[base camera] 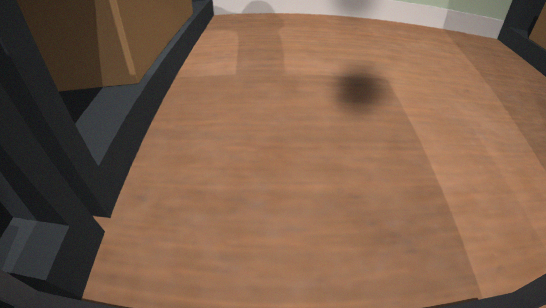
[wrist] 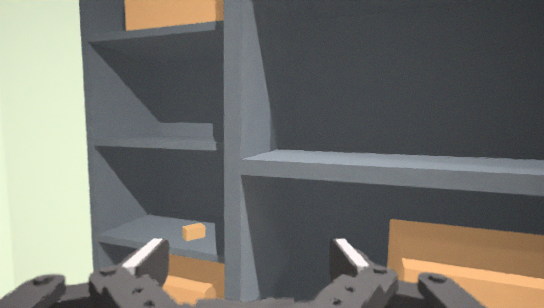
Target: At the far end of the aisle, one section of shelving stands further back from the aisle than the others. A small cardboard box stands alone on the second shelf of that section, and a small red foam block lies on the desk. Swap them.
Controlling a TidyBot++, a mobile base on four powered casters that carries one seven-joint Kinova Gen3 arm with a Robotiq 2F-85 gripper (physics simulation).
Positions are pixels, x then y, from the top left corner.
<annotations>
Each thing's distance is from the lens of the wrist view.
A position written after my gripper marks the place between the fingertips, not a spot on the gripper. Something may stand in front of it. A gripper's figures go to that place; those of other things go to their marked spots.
my gripper (wrist: pixel 250 256): 0.16 m
shelving section (wrist: pixel 154 98): 1.83 m
</annotations>
